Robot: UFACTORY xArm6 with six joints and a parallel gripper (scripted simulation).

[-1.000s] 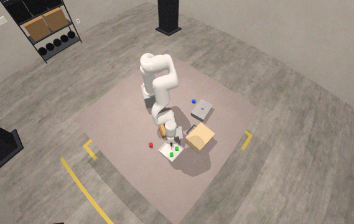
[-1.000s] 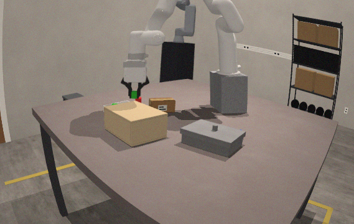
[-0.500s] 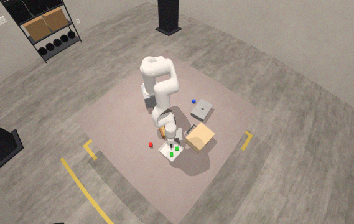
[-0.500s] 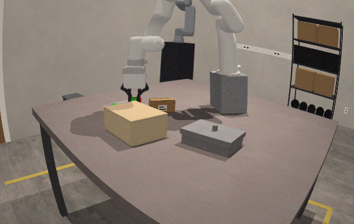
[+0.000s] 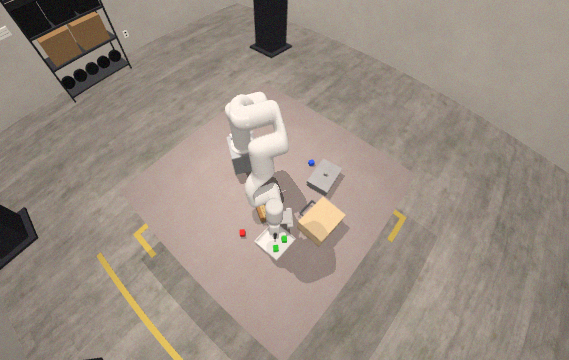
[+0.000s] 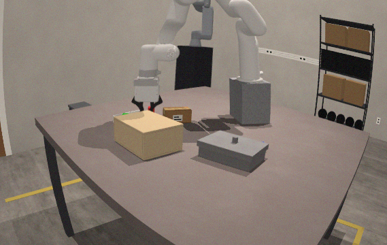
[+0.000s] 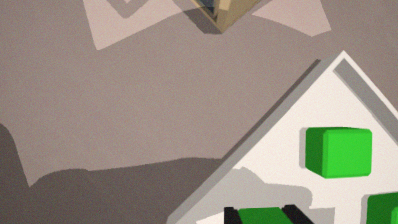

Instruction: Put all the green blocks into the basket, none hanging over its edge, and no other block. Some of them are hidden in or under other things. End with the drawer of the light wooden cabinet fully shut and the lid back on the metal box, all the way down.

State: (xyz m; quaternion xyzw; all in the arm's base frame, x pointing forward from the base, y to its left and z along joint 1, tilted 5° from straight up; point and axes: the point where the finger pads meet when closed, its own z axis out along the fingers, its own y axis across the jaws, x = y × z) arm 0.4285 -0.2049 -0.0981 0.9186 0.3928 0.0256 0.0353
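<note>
The white basket is 30 mm to the right of my hand, 30 mm below it and 30 mm ahead of it. From my hand the other things lie so: metal box (430 mm to the left, 20 mm below, 10 mm behind); then light wooden cabinet (190 mm to the left, 140 mm ahead); then grey metal lid (430 mm to the left, 10 mm behind).
</note>
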